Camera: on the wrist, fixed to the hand. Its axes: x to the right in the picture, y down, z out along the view.
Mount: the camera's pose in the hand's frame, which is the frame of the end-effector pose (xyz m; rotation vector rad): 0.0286 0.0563 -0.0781 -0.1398 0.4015 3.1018
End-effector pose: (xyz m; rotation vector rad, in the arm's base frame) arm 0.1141 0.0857 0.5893 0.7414 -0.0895 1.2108
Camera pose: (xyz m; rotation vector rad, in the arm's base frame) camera 0.0513 0.1613 0.5686 0.3442 0.6336 -1.9019
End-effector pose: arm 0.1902 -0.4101 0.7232 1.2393 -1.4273 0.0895
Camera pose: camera 0.2109 -0.3509 0.8016 -1.9116 -1.3752 1.8696
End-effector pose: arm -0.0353 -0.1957 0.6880 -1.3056 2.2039 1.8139
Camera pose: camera -0.0496 -0.2766 0.7458 -1.3895 -0.8757 0.0392
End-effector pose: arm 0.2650 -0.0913 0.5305 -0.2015 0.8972 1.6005
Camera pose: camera 0.1798 -0.1178 0.4845 -0.5887 -0.2963 -1.3356
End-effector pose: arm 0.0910 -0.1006 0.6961 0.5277 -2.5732 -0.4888
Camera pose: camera 0.0914 -0.0837 0.7951 -2.4200 -0.4170 0.5621
